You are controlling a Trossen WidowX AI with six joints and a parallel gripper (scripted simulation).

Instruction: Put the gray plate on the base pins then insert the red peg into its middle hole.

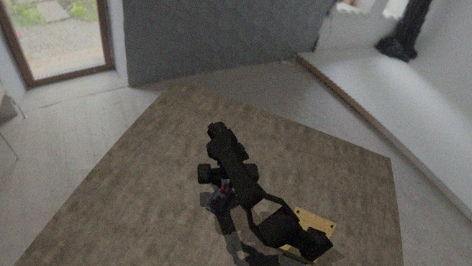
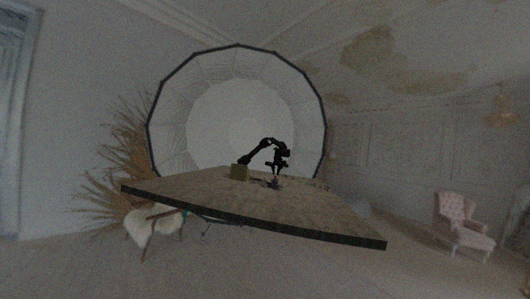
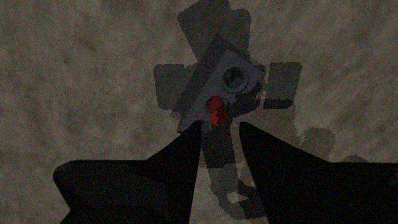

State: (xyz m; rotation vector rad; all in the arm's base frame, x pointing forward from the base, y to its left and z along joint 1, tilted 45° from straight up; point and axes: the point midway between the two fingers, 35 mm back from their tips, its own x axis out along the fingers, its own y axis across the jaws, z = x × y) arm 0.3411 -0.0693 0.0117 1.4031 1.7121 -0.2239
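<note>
Right now the red peg is 5 cm below my gripper tip. The rest, counted from my gripper tip: gray plate 5 cm below.
</note>
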